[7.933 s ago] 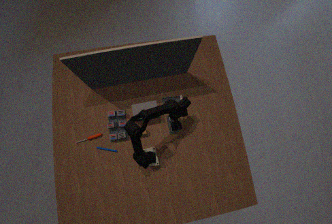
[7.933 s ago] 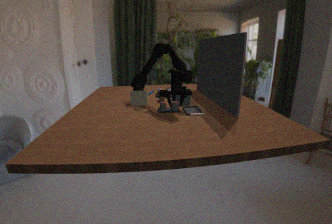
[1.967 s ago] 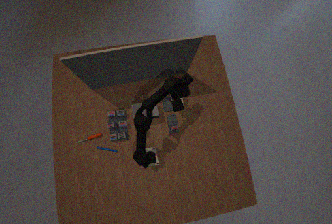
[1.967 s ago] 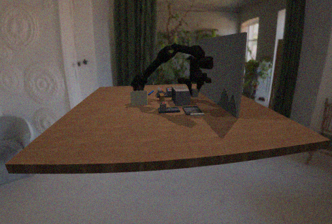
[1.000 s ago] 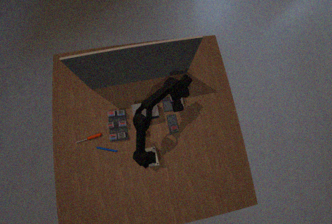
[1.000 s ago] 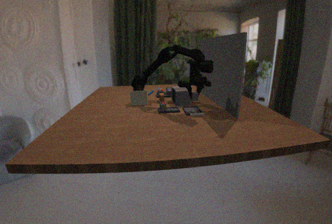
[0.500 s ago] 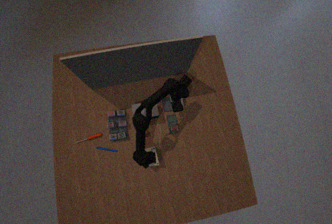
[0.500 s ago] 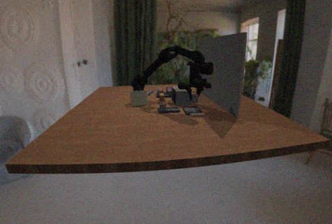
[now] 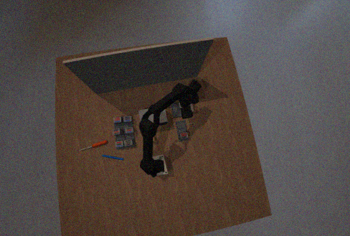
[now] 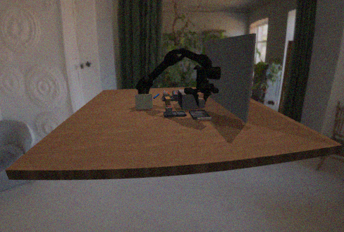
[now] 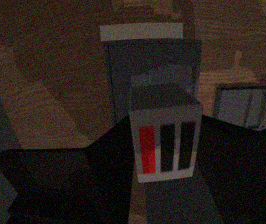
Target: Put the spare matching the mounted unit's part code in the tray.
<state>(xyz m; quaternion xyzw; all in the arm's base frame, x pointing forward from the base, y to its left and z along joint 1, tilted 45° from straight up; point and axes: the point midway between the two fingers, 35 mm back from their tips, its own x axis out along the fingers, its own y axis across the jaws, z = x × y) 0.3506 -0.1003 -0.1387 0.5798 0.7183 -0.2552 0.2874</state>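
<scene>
The dark flat tray is 6 cm below my gripper tip, 1 cm to the left of it and 1 cm behind it. From my gripper tip the other things lie so: mounted unit 20 cm to the left, 6 cm behind, 1 cm below; then small tan block 23 cm to the left, 19 cm behind, 4 cm below; then grey spare module 2 cm above.
</scene>
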